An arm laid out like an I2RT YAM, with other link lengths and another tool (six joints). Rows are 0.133 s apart.
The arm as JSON. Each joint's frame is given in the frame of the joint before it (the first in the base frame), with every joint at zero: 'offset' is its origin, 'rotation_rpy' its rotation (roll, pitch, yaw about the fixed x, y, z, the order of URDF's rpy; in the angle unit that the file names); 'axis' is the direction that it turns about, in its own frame. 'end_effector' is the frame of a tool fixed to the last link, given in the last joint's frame.
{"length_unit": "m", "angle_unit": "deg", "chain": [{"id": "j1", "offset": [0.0, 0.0, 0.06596], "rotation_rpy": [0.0, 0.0, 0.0], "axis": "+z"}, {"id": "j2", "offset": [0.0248, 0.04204, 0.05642], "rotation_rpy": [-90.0, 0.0, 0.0], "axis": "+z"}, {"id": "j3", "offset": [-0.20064, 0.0, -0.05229], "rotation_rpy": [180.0, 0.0, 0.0], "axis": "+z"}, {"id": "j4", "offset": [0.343, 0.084, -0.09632], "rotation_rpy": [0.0, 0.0, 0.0], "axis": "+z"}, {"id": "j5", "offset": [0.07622, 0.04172, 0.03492], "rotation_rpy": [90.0, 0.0, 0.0], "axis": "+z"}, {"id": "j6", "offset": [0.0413, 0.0, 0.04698], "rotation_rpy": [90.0, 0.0, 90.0], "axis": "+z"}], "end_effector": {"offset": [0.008, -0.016, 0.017], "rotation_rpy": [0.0, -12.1, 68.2]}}
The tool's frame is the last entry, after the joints.
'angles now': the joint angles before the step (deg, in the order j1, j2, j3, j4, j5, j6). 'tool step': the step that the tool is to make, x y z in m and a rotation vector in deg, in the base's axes. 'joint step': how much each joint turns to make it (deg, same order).
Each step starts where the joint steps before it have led.
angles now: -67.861 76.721 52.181 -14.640 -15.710 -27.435
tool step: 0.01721 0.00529 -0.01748 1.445 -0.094 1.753
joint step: 2.384 2.864 -0.041 1.870 0.065 0.945
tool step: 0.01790 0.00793 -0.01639 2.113 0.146 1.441
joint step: 2.637 2.787 0.306 0.898 0.384 1.432
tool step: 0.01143 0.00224 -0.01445 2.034 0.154 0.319
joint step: 1.528 3.164 1.005 0.672 0.339 1.469
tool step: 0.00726 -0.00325 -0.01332 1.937 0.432 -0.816
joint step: 0.754 3.731 1.853 0.363 0.737 1.546
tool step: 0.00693 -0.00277 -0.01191 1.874 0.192 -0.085
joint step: 0.611 3.473 1.905 0.106 -0.057 1.064
